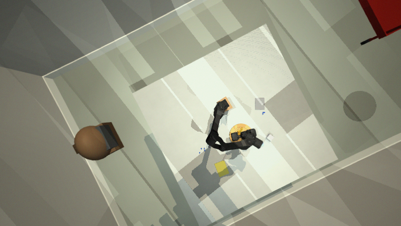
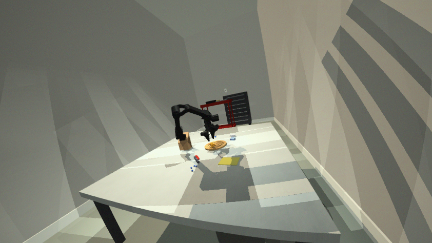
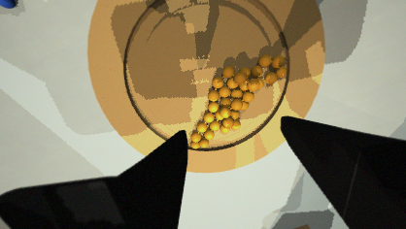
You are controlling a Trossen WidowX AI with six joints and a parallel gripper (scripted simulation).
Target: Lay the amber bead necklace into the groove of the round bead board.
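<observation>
The round bead board lies 50 mm below my gripper tip and 30 mm ahead of it. The rest, counted from my gripper tip: light blue cube: 180 mm ahead, 110 mm to the left, 50 mm below; then red-handled tool: 230 mm to the right, 60 mm behind, 50 mm below; then white cube: 200 mm to the left, 170 mm ahead, 50 mm below.
</observation>
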